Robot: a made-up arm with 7 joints. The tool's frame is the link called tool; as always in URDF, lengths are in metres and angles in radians.
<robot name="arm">
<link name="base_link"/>
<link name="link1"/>
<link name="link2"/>
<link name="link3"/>
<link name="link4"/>
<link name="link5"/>
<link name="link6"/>
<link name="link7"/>
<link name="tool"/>
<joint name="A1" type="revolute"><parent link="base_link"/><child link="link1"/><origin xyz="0.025 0.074 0.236" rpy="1.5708 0 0"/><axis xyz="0 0 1"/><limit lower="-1.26" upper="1.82"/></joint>
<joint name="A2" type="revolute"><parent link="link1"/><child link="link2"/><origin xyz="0.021 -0.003 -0.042" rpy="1.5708 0 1.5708"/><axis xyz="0 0 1"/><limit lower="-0.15" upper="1.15"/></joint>
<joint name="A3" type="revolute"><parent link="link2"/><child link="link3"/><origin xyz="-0.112 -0.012 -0.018" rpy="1.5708 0 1.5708"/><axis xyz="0 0 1"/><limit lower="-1.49" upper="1.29"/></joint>
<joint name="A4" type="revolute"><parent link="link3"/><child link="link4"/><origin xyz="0.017 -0.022 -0.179" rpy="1.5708 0 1.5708"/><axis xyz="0 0 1"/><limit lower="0.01" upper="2.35"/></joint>
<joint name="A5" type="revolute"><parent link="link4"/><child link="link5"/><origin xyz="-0.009 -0.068 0.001" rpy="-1.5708 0 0"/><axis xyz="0 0 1"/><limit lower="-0.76" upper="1.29"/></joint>
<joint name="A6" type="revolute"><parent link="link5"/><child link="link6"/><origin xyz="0.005 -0.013 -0.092" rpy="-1.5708 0 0"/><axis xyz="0 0 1"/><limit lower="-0.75" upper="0.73"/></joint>
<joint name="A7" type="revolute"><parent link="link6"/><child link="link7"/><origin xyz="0.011 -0.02 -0.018" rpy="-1.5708 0 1.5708"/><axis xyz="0 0 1"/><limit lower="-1.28" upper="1.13"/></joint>
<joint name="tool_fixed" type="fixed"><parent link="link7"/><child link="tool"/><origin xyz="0.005 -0.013 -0.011" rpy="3.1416 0 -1.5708"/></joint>
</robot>
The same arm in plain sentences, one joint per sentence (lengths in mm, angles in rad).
The arm has seven revolute joints in a row. What follows holds with every joint at zero, and every direction is one of the base frame's.
Joint 1 is mounted 25 mm along +x and 74 mm along +y and 236 mm along +z from the base frame's origin and turns about -y, from -1.26 to 1.82 rad.
Joint 2 is mounted 21 mm along +x and 42 mm along +y and 3 mm along -z from joint 1 and turns about +x, from -0.15 to 1.15 rad.
Joint 3 is mounted 18 mm along -x and 12 mm along +y and 112 mm along -z from joint 2 and turns about +z, from -1.49 to 1.29 rad.
Joint 4 is mounted 22 mm along -x and 17 mm along -y and 179 mm along -z from joint 3 and turns about -y, from 0.01 to 2.35 rad.
Joint 5 is mounted 9 mm along -x and 1 mm along -y and 68 mm along -z from joint 4 and turns about +z, from -0.76 to 1.29 rad.
Joint 6 is mounted 5 mm along +x and 13 mm along -y and 92 mm along -z from joint 5 and turns about +y, from -0.75 to 0.73 rad.
Joint 7 is mounted 11 mm along +x and 18 mm along -y and 20 mm along +z from joint 6 and turns about -x, from -1.28 to 1.13 rad.
The tool frame, which is the frame that the pose is given for, is mounted 11 mm along +x and 13 mm along +y and 5 mm along -z from joint 7; its axes are the base frame's turned by roll 1.5708, pitch 0 and yaw 1.5708 rad (as in URDF: about the fixed x, then y, then z).

